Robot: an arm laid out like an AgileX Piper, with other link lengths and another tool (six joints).
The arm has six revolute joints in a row. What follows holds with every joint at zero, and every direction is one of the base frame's. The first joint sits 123 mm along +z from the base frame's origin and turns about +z. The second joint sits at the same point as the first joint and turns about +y. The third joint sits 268.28 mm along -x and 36.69 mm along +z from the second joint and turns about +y. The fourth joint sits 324.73 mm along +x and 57.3 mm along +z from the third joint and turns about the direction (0.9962, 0, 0.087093). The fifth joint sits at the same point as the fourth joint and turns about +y. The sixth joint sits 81.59 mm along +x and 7.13 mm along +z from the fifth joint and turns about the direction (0.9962, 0, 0.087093). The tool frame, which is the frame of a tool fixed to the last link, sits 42.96 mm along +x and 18 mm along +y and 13.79 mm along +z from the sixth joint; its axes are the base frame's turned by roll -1.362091, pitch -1.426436 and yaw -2.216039 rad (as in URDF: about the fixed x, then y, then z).
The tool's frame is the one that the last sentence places.
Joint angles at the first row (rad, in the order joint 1, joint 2, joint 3, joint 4, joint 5, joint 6):
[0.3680 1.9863 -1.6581 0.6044 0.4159 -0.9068]
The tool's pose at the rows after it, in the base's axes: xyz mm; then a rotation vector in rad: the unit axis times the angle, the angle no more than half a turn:
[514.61 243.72 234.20 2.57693 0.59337 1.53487]
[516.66 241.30 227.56 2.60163 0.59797 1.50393]
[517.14 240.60 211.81 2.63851 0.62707 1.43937]
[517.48 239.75 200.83 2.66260 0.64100 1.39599]
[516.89 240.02 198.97 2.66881 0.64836 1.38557]
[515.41 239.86 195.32 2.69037 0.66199 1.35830]
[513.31 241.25 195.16 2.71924 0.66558 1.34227]
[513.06 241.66 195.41 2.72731 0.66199 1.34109]
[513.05 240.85 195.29 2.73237 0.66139 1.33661]
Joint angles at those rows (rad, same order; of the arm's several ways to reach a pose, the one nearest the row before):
[0.3531 1.9960 -1.6581 0.6210 0.4389 -0.8979]
[0.3451 2.0102 -1.6641 0.6277 0.4591 -0.8978]
[0.3400 2.0357 -1.6664 0.6273 0.4921 -0.8964]
[0.3363 2.0531 -1.6664 0.6273 0.5105 -0.8940]
[0.3363 2.0556 -1.6664 0.6273 0.5177 -0.8940]
[0.3342 2.0602 -1.6664 0.6320 0.5394 -0.8936]
[0.3342 2.0602 -1.6664 0.6491 0.5589 -0.8936]
[0.3342 2.0602 -1.6664 0.6559 0.5613 -0.8936]
[0.3322 2.0602 -1.6664 0.6582 0.5659 -0.8936]

